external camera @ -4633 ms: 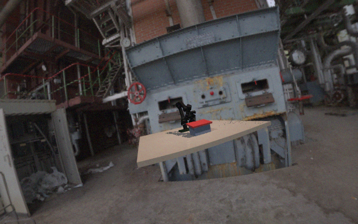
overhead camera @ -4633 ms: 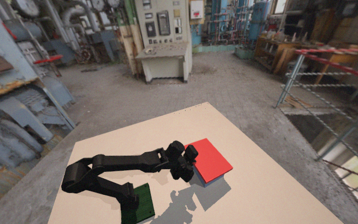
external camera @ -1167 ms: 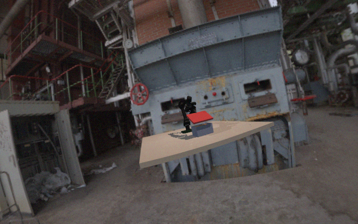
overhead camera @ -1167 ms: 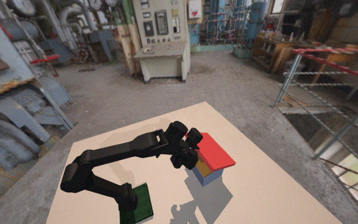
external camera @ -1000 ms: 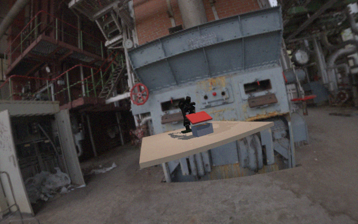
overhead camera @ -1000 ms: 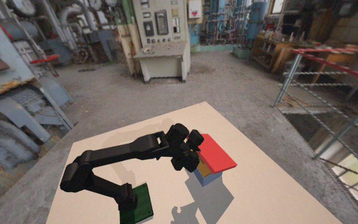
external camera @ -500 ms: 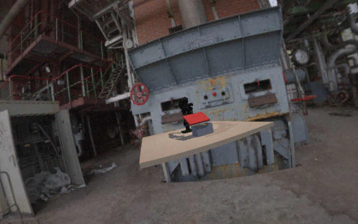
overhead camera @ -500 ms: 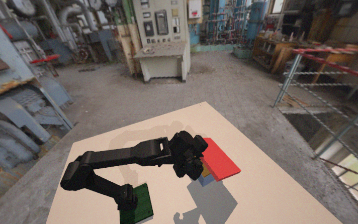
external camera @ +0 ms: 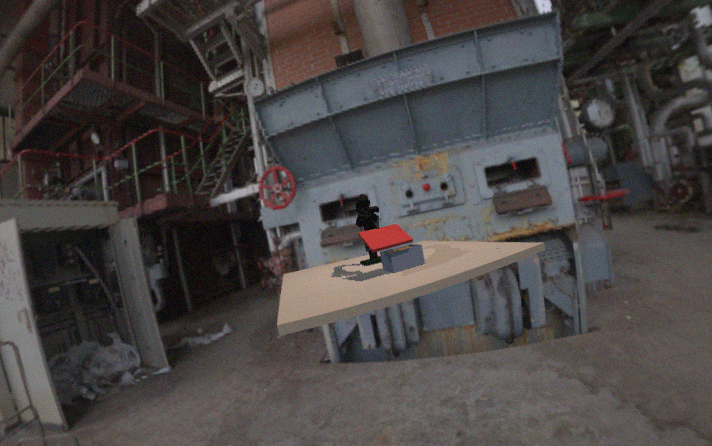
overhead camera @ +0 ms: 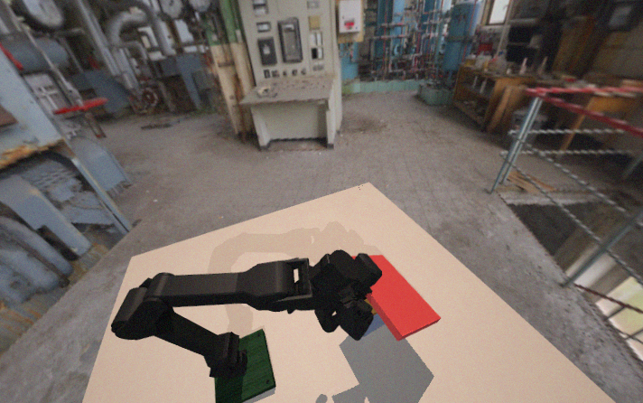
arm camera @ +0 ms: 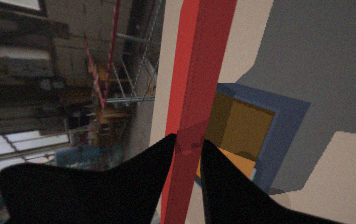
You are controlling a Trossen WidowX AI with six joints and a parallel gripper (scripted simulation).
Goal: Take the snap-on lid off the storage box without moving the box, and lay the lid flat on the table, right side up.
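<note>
The red lid lies 7 cm ahead of my gripper tip, 2 cm to the left of it and 4 cm below it. From my gripper tip the other things lie so: storage box: 4 cm ahead, 9 cm to the left, 17 cm below.
</note>
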